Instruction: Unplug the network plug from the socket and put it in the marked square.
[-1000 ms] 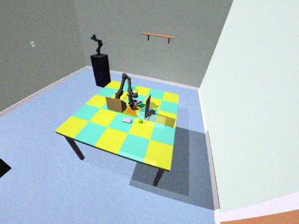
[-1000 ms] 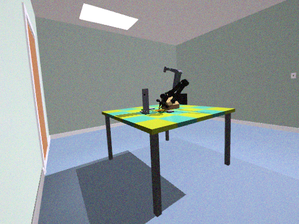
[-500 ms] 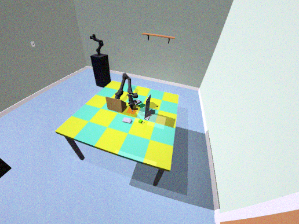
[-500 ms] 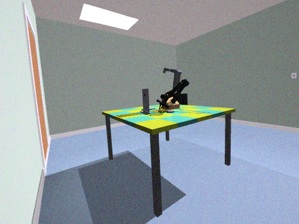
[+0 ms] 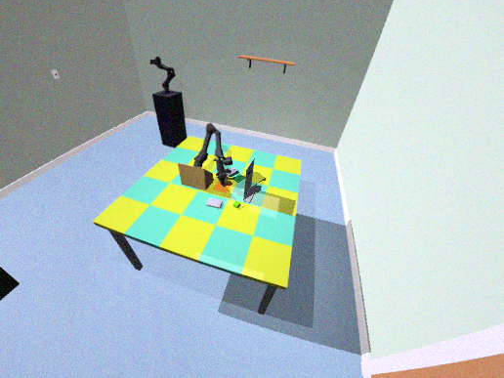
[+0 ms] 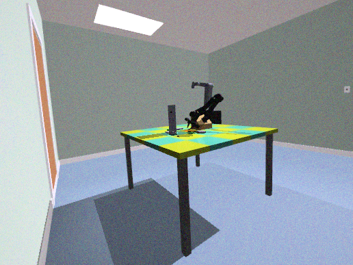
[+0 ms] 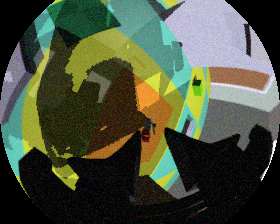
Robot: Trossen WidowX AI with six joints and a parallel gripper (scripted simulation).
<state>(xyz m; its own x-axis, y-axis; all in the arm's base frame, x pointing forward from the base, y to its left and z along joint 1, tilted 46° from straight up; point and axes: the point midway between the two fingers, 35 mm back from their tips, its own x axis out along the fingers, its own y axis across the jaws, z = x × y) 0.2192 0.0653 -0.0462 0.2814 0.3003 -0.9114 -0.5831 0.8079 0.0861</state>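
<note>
My gripper tip is now 1 cm above the red plug. Round my gripper tip: grey panel (22 cm ahead, 12 cm above); then orange square (2 cm below, 1 cm behind).
</note>
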